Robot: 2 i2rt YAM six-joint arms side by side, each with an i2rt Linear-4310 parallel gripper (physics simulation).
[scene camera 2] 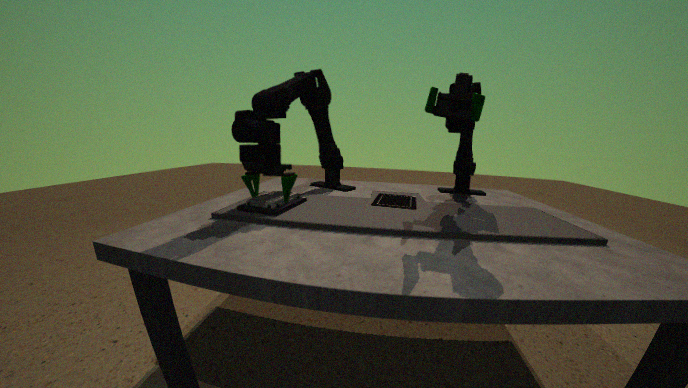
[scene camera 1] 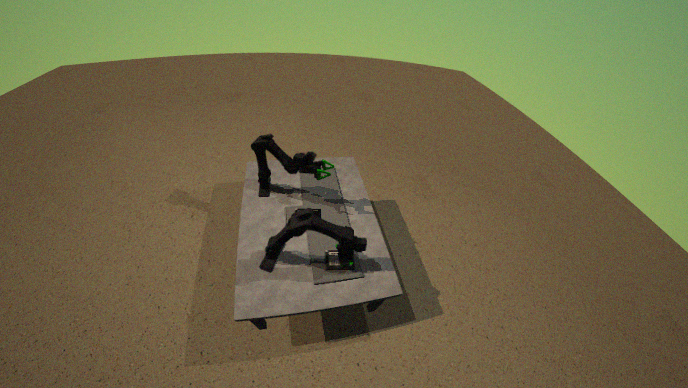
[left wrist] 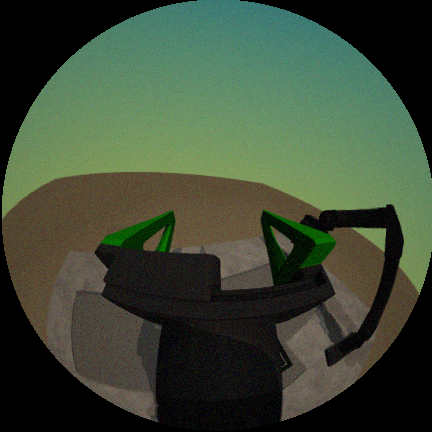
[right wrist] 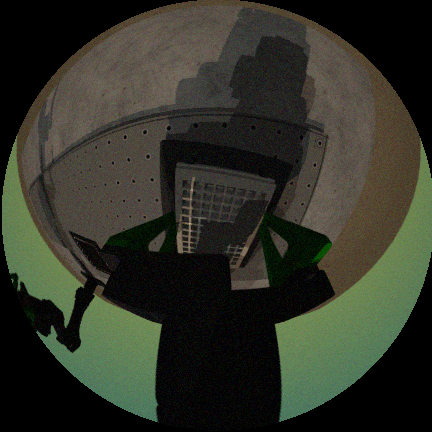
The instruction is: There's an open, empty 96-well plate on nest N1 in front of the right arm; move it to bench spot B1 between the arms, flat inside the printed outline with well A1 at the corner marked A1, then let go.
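Places are measured from the left arm's base along level axes (x ahead, y left, z up), in centimetres.
Pixels of known places: left gripper, fingertip midpoint: (scene camera 2: pixel 452 92) (scene camera 1: pixel 332 170) (left wrist: pixel 217 214); right gripper, fingertip midpoint: (scene camera 2: pixel 270 202) (scene camera 1: pixel 342 259) (right wrist: pixel 217 214); left arm's base, link origin: (scene camera 2: pixel 461 192) (scene camera 1: pixel 264 186) (right wrist: pixel 93 278); right arm's base, link origin: (scene camera 2: pixel 332 187) (scene camera 1: pixel 272 255).
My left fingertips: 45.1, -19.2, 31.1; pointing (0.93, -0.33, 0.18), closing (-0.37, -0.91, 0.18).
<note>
For each thing: its top centre in the pictures, then the offset to it from my left fingertips, as dx, dy, dz. "spot": a spot on its surface instead. Level surfaces: height alone.
- open 96-well plate, top centre: (right wrist: pixel 215 234) (scene camera 2: pixel 273 195) (scene camera 1: pixel 340 258) +0.7, -43.7, -27.2
- dark nest N1, top centre: (right wrist: pixel 214 230) (scene camera 2: pixel 273 197) (scene camera 1: pixel 340 258) +0.7, -43.6, -27.6
- Bench spot B1, surface spot: (scene camera 2: pixel 387 202) (right wrist: pixel 92 250) spot: -11.4, -13.4, -29.6
- long grey board with holes, surface height: dz -29.8
- table, surface height: dz -31.1
The open 96-well plate (scene camera 1: pixel 333 259) (scene camera 2: pixel 270 202) (right wrist: pixel 212 192) sits flat in the dark nest N1 (scene camera 2: pixel 280 209) (right wrist: pixel 225 152), its wells facing up and partly in shadow. My right gripper (scene camera 1: pixel 345 255) (scene camera 2: pixel 272 197) (right wrist: pixel 217 214) points straight down and is shut on the plate, with a fingertip against each long side. Bench spot B1 (scene camera 2: pixel 394 201) (right wrist: pixel 92 250) is a dark patch with a light printed outline; its A1 mark is too small to read. My left gripper (scene camera 1: pixel 330 169) (scene camera 2: pixel 455 104) (left wrist: pixel 217 214) is open and empty, raised high above the board.
A long grey board with holes (scene camera 1: pixel 336 278) (scene camera 2: pixel 545 227) (left wrist: pixel 107 340) (right wrist: pixel 125 175) lies on the table (scene camera 1: pixel 265 300) (scene camera 2: pixel 320 265). The nest stands at one end of it. B1 lies between the two arm bases. The right arm partly covers B1 in scene camera 1.
</note>
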